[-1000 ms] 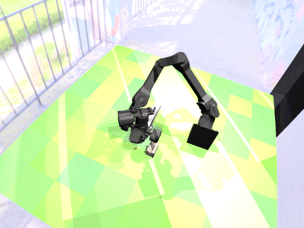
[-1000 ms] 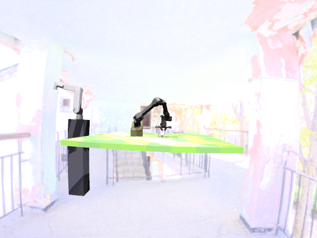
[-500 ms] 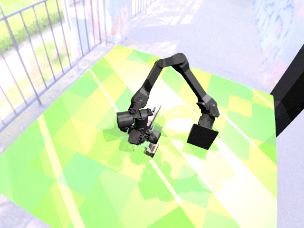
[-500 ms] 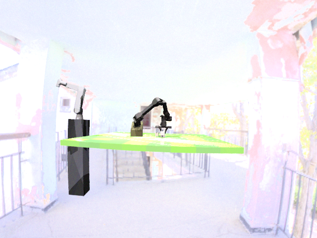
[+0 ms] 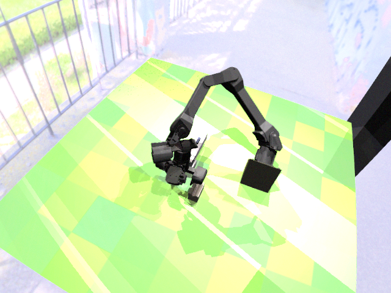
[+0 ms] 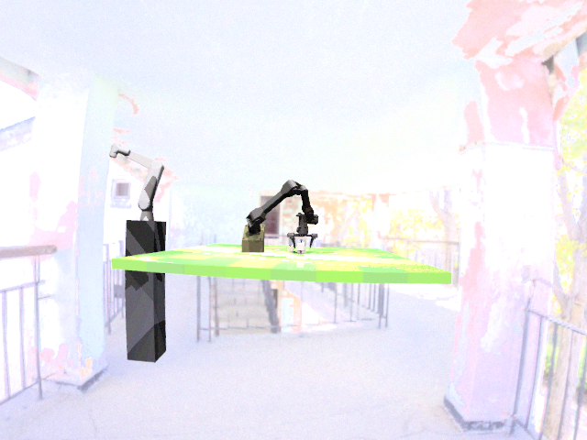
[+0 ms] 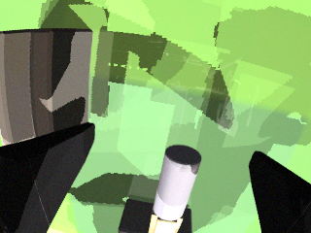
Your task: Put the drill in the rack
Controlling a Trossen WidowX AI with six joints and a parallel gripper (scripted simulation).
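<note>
Now: the yellowish drill 5 cm to the right of my gripper tip, 3 cm above it and 1 cm behind it. Also, from my gripper tip: dark rack (7 cm behind, 3 cm to the left).
</note>
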